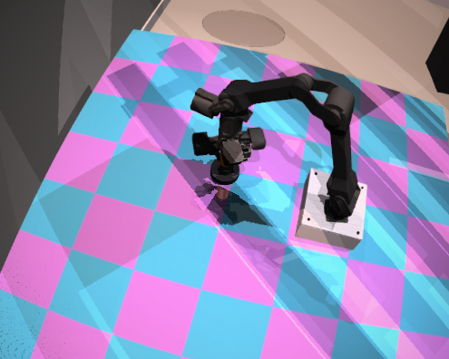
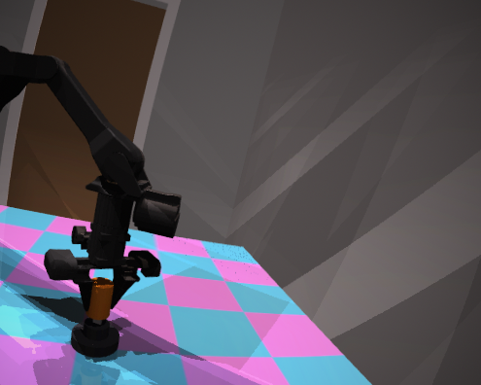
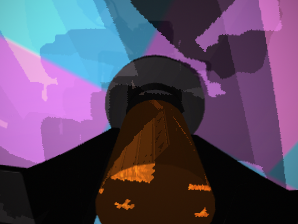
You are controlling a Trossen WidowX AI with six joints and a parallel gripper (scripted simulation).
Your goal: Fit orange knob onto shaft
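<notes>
Right now the round pedestal is 40 mm below my gripper tip. The rest, counted from my gripper tip: orange knob: 30 mm above.
</notes>
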